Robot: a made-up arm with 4 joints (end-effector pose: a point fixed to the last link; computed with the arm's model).
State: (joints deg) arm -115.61 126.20 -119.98 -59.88
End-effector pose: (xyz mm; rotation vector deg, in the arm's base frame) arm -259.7 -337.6 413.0 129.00 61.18 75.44
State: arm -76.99 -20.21 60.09 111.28
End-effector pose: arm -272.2 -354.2 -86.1 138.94 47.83 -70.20
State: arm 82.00 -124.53 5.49 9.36
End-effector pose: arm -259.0 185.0 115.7 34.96 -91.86 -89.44
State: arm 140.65 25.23 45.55 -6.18
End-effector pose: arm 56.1 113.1 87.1 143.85 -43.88 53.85
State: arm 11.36 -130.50 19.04 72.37
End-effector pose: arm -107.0 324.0 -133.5 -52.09 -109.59 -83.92
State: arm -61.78 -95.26 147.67 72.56
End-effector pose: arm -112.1 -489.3 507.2 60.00 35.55 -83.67
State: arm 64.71 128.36 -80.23 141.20
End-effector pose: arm -645.7 584.9 -273.3 112.24 -20.21 -124.47
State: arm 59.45 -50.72 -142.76 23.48
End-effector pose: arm 132.2 -434.5 -176.5 78.25 76.51 -120.60
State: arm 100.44 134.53 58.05 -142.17
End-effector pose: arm -243.8 16.1 -39.6 -7.60 -110.89 15.14
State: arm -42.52 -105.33 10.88 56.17
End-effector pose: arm -179.7 90.4 -236.9 -75.77 -118.44 -5.52
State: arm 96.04 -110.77 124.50 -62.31
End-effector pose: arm -69.8 51.0 -217.2 15.31 -63.82 46.06
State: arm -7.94 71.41 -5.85 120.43
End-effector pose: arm -71.2 304.0 -466.8 -111.54 53.79 69.29
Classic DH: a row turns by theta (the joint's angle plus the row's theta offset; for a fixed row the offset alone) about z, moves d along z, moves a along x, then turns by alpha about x. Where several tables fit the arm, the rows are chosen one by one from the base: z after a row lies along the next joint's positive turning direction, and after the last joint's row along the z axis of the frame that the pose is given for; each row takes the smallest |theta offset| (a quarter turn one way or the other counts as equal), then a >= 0, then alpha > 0; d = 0 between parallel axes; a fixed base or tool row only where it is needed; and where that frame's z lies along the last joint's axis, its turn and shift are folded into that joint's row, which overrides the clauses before.
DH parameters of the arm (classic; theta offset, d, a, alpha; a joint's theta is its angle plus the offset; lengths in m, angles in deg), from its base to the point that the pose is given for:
base (fixed): 90 0.05 0 90
joint 1: -90 -0.04 0.21 -90
joint 2: -90 -0.18 0.23 90
joint 3: 90 -0.07 0.32 -90
joint 4: 0 0.05 -0.08 90
tool (fixed): -90 0.22 0 0

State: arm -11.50 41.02 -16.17 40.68
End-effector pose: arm 279.7 158.4 -278.8 -55.33 45.15 -4.91
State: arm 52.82 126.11 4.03 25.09
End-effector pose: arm -0.2 439.0 -86.6 19.84 97.51 81.76
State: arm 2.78 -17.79 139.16 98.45
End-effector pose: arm -120.0 -615.0 -240.2 -58.93 -125.26 91.17
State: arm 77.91 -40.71 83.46 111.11
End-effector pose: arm -238.6 433.8 -213.3 -55.92 -79.78 -40.82
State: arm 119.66 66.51 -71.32 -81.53
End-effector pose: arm -27.5 513.1 223.0 117.05 93.49 -50.78
